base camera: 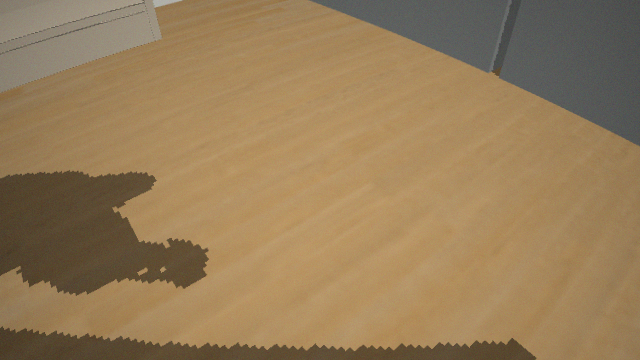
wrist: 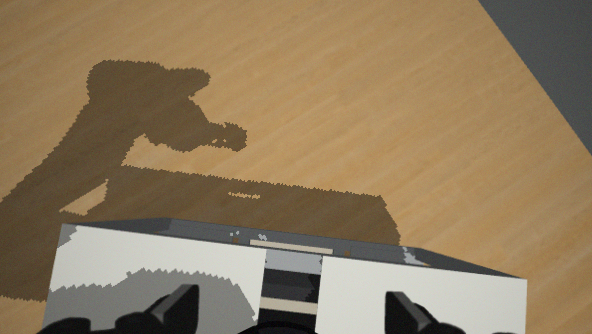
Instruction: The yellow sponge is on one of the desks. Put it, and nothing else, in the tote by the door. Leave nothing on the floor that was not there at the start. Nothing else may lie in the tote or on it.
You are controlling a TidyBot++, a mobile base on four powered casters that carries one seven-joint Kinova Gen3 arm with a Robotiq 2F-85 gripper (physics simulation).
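Places are measured from the arm's base along level axes (x back, y down, z right), in millimetres.
Where they show: gripper, fingertip midpoint: (wrist: 291,309).
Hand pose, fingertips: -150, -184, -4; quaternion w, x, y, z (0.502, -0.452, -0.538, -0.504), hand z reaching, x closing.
After its pixels a point has its place, as x, y, z.
My gripper (wrist: 291,309) @(-150, -184, -4) is open, its two black fingers wide apart at the bottom of the wrist view, with nothing between them. It hangs over the white top of my own base. The yellow sponge, the desks and the tote do not show in either view.
A pale cabinet or furniture base (base camera: 80,45) @(-883, 353, -553) stands on the wooden floor (base camera: 350,200) @(-440, 397, 35) (wrist: 350,100) @(-462, 397, 98) at the upper left of the base view. A dark grey wall (base camera: 575,65) @(-686, 313, 446) (wrist: 560,60) @(-580, 315, 531) runs along the right, with a narrow vertical edge in it. Shadows of the arm and base fall on the floor.
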